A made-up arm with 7 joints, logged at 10 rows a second.
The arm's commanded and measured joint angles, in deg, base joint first. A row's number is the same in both.
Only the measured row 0 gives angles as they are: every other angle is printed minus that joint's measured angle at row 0.
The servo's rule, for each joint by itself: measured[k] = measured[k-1] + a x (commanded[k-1-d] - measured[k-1]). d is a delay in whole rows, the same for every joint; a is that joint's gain. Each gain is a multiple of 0.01, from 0.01 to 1. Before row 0 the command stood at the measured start. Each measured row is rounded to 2 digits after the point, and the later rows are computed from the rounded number. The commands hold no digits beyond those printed.
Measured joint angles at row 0: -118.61 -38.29 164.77 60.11 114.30 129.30 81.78
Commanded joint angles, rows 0 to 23: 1.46 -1.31 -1.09 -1.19 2.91 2.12 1.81; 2.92 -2.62 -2.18 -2.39 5.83 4.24 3.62; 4.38 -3.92 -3.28 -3.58 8.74 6.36 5.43; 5.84 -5.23 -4.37 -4.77 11.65 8.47 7.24; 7.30 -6.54 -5.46 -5.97 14.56 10.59 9.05; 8.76 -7.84 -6.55 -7.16 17.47 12.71 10.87; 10.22 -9.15 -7.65 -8.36 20.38 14.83 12.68; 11.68 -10.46 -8.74 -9.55 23.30 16.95 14.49; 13.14 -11.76 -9.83 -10.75 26.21 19.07 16.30; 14.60 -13.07 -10.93 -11.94 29.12 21.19 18.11; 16.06 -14.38 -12.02 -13.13 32.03 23.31 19.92; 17.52 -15.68 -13.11 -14.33 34.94 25.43 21.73; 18.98 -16.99 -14.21 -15.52 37.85 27.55 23.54; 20.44 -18.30 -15.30 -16.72 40.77 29.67 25.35; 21.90 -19.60 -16.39 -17.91 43.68 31.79 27.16; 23.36 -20.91 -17.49 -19.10 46.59 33.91 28.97; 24.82 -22.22 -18.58 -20.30 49.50 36.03 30.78; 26.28 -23.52 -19.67 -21.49 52.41 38.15 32.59; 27.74 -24.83 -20.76 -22.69 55.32 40.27 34.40; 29.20 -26.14 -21.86 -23.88 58.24 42.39 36.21; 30.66 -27.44 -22.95 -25.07 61.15 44.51 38.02; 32.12 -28.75 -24.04 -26.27 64.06 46.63 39.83; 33.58 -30.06 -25.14 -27.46 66.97 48.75 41.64; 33.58 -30.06 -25.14 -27.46 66.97 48.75 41.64
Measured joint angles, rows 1 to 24: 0.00 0.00 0.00 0.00 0.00 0.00 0.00; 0.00 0.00 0.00 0.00 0.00 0.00 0.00; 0.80 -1.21 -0.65 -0.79 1.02 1.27 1.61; 1.97 -2.51 -1.57 -1.85 2.70 3.05 3.40; 3.30 -3.81 -2.60 -2.99 4.81 5.04 5.21; 4.70 -5.12 -3.66 -4.16 7.20 7.10 7.02; 6.13 -6.43 -4.74 -5.35 9.78 9.19 8.83; 7.58 -7.73 -5.83 -6.54 12.47 11.30 10.65; 9.03 -9.04 -6.92 -7.74 15.24 13.42 12.46; 10.49 -10.35 -8.01 -8.93 18.06 15.54 14.27; 11.95 -11.65 -9.10 -10.13 20.91 17.66 16.08; 13.41 -12.96 -10.20 -11.32 23.78 19.78 17.89; 14.87 -14.27 -11.29 -12.51 26.67 21.90 19.70; 16.33 -15.57 -12.38 -13.71 29.56 24.02 21.51; 17.79 -16.88 -13.48 -14.90 32.46 26.14 23.32; 19.25 -18.19 -14.57 -16.10 35.37 28.26 25.13; 20.71 -19.49 -15.66 -17.29 38.28 30.38 26.94; 22.17 -20.80 -16.76 -18.48 41.19 32.50 28.75; 23.63 -22.11 -17.85 -19.68 44.10 34.62 30.56; 25.09 -23.41 -18.94 -20.87 47.01 36.74 32.37; 26.55 -24.72 -20.03 -22.07 49.92 38.86 34.18; 28.01 -26.03 -21.13 -23.26 52.83 40.98 35.99; 29.47 -27.33 -22.22 -24.45 55.74 43.10 37.80; 30.93 -28.64 -23.31 -25.65 58.65 45.22 39.61
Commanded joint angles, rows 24 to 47: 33.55 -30.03 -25.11 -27.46 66.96 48.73 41.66; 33.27 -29.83 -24.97 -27.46 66.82 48.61 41.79; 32.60 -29.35 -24.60 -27.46 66.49 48.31 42.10; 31.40 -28.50 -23.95 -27.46 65.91 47.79 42.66; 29.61 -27.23 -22.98 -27.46 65.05 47.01 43.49; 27.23 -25.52 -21.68 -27.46 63.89 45.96 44.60; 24.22 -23.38 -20.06 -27.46 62.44 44.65 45.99; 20.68 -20.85 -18.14 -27.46 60.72 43.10 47.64; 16.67 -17.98 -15.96 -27.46 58.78 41.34 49.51; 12.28 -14.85 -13.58 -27.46 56.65 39.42 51.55; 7.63 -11.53 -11.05 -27.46 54.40 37.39 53.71; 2.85 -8.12 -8.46 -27.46 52.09 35.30 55.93; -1.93 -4.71 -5.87 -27.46 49.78 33.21 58.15; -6.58 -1.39 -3.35 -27.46 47.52 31.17 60.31; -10.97 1.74 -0.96 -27.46 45.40 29.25 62.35; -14.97 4.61 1.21 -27.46 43.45 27.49 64.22; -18.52 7.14 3.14 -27.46 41.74 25.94 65.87; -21.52 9.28 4.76 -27.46 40.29 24.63 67.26; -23.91 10.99 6.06 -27.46 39.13 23.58 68.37; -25.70 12.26 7.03 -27.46 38.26 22.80 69.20; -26.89 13.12 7.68 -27.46 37.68 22.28 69.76; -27.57 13.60 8.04 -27.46 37.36 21.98 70.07; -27.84 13.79 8.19 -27.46 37.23 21.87 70.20; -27.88 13.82 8.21 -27.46 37.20 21.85 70.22
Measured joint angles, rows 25 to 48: 32.39 -29.95 -24.41 -26.84 61.56 47.34 41.42; 33.04 -30.05 -24.85 -27.25 63.45 48.19 41.62; 33.32 -30.03 -25.01 -27.39 64.68 48.51 41.66; 33.29 -29.85 -24.99 -27.44 65.43 48.57 41.78; 32.91 -29.39 -24.76 -27.45 65.80 48.41 42.06; 32.08 -28.57 -24.27 -27.46 65.84 48.04 42.59; 30.72 -27.34 -23.50 -27.46 65.56 47.42 43.39; 28.80 -25.67 -22.41 -27.46 64.98 46.54 44.47; 26.28 -23.56 -21.00 -27.46 64.09 45.41 45.82; 23.20 -21.07 -19.28 -27.46 62.91 44.02 47.44; 19.61 -18.23 -17.29 -27.46 61.46 42.41 49.28; 15.58 -15.12 -15.06 -27.46 59.78 40.62 51.30; 11.21 -11.82 -12.65 -27.46 57.90 38.68 53.44; 6.61 -8.42 -10.14 -27.46 55.87 36.65 55.66; 1.91 -5.01 -7.58 -27.46 53.74 34.59 57.88; -2.76 -1.68 -5.04 -27.46 51.56 32.54 60.04; -7.28 1.47 -2.59 -27.46 49.40 30.57 62.10; -11.51 4.36 -0.31 -27.46 47.32 28.72 63.99; -15.37 6.92 1.76 -27.46 45.37 27.05 65.66; -18.75 9.09 3.56 -27.46 43.59 25.60 67.08; -21.59 10.84 5.06 -27.46 42.03 24.39 68.23; -23.85 12.15 6.24 -27.46 40.71 23.44 69.09; -25.52 13.04 7.10 -27.46 39.65 22.74 69.69; -26.65 13.56 7.66 -27.46 38.85 22.28 70.03
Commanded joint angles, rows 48 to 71: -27.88 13.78 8.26 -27.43 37.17 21.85 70.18; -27.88 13.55 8.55 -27.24 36.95 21.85 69.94; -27.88 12.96 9.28 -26.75 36.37 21.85 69.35; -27.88 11.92 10.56 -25.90 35.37 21.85 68.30; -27.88 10.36 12.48 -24.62 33.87 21.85 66.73; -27.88 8.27 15.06 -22.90 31.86 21.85 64.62; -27.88 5.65 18.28 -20.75 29.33 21.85 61.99; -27.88 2.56 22.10 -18.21 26.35 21.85 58.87; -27.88 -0.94 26.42 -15.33 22.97 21.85 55.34; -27.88 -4.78 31.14 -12.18 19.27 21.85 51.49; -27.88 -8.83 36.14 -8.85 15.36 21.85 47.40; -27.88 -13.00 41.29 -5.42 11.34 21.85 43.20; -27.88 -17.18 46.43 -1.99 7.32 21.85 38.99; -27.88 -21.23 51.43 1.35 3.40 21.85 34.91; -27.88 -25.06 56.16 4.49 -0.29 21.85 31.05; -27.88 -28.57 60.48 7.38 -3.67 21.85 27.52; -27.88 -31.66 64.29 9.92 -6.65 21.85 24.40; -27.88 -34.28 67.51 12.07 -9.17 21.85 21.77; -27.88 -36.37 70.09 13.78 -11.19 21.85 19.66; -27.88 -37.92 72.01 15.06 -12.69 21.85 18.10; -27.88 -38.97 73.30 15.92 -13.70 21.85 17.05; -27.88 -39.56 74.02 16.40 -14.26 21.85 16.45; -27.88 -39.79 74.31 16.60 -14.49 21.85 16.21; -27.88 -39.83 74.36 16.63 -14.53 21.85 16.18
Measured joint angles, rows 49 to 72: -27.30 13.77 7.98 -27.46 38.28 22.03 70.18; -27.62 13.82 8.12 -27.46 37.90 21.92 70.22; -27.76 13.78 8.20 -27.44 37.64 21.88 70.18; -27.83 13.57 8.41 -27.31 37.40 21.86 69.97; -27.86 13.01 8.93 -26.94 37.04 21.85 69.42; -27.87 12.01 9.91 -26.25 36.46 21.85 68.42; -27.88 10.49 11.45 -25.17 35.55 21.85 66.92; -27.88 8.45 13.62 -23.67 34.26 21.85 64.87; -27.88 5.87 16.42 -21.74 32.53 21.85 62.31; -27.88 2.82 19.83 -19.41 30.37 21.85 59.25; -27.88 -0.64 23.78 -16.72 27.78 21.85 55.77; -27.88 -4.45 28.20 -13.72 24.80 21.85 51.96; -27.88 -8.48 32.96 -10.51 21.50 21.85 47.90; -27.88 -12.64 37.96 -7.15 17.94 21.85 43.72; -27.88 -16.82 43.04 -3.74 14.22 21.85 39.51; -27.88 -20.88 48.07 -0.38 10.43 21.85 35.42; -27.88 -24.73 52.92 2.83 6.68 21.85 31.53; -27.88 -28.26 57.46 5.83 3.06 21.85 27.96; -27.88 -31.39 61.56 8.53 -0.34 21.85 24.79; -27.88 -34.05 65.13 10.87 -3.43 21.85 22.10; -27.88 -36.18 68.11 12.79 -6.15 21.85 19.93; -27.88 -37.78 70.45 14.29 -8.44 21.85 18.30; -27.88 -38.87 72.16 15.37 -10.28 21.85 17.19; -27.88 -39.50 73.28 16.05 -11.67 21.85 16.53
